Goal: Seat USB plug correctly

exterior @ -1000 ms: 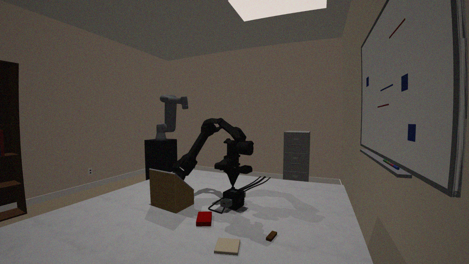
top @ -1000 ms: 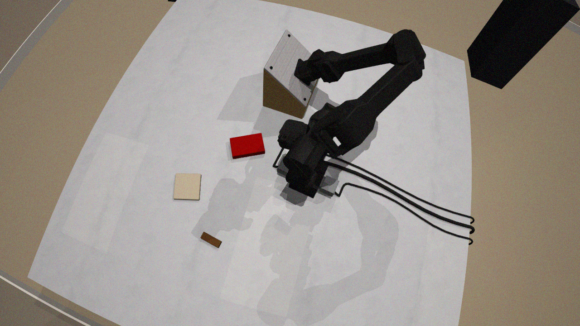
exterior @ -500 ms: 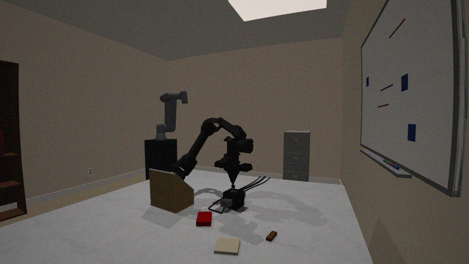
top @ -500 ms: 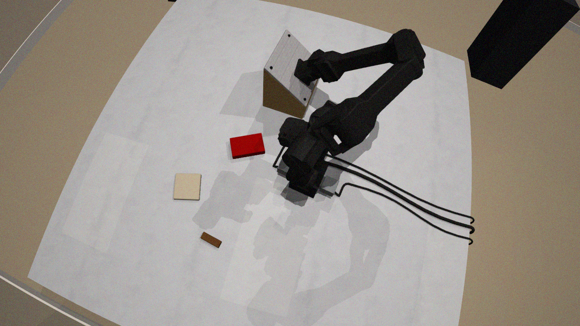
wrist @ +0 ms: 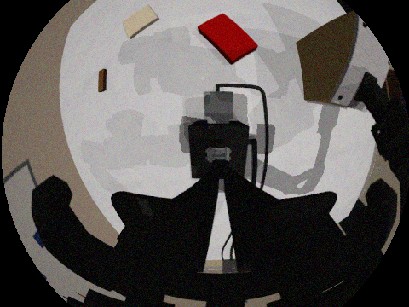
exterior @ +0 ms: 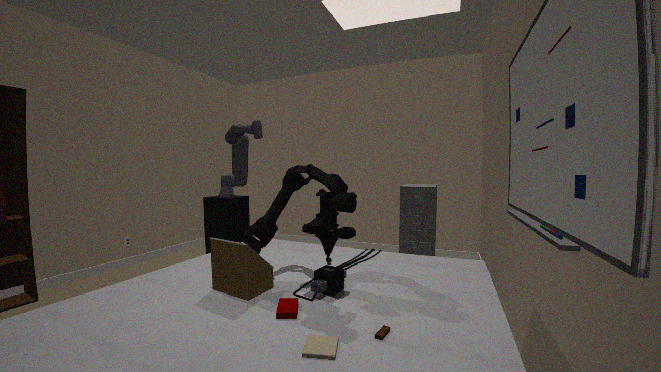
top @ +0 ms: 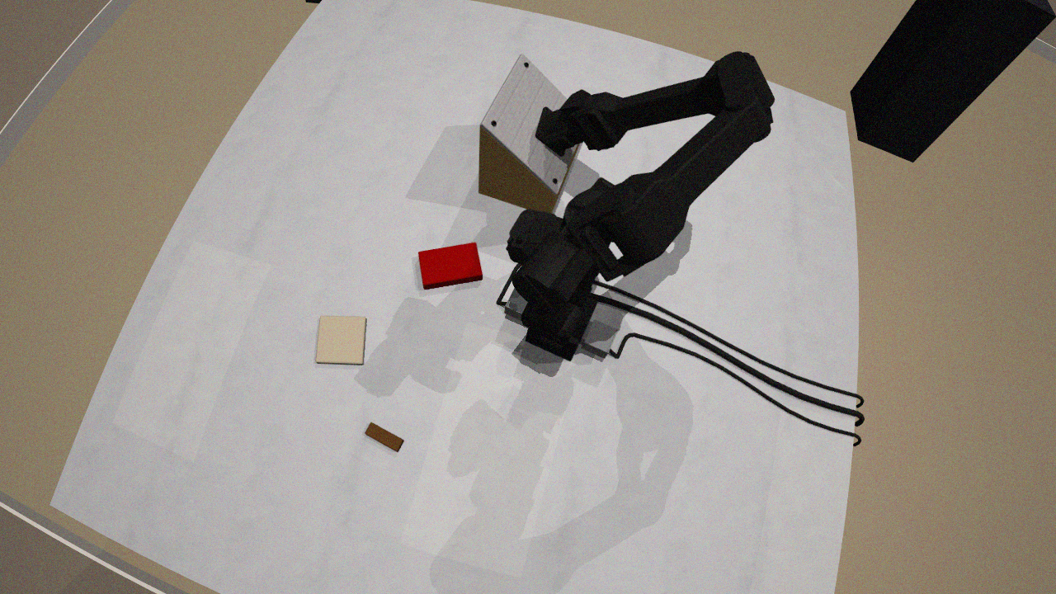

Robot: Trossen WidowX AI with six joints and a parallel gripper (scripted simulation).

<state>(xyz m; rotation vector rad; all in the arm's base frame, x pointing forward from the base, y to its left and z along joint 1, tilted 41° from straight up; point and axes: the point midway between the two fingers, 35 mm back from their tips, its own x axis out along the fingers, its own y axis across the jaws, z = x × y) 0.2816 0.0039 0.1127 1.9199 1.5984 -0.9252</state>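
The USB plug lies 10 mm below my gripper tip. The rest, counted from my gripper tip: red flat block (60 mm behind, 180 mm to the right, 120 mm below); cream tile (110 mm ahead, 320 mm to the right, 130 mm below); small brown block (240 mm ahead, 200 mm to the right, 130 mm below).
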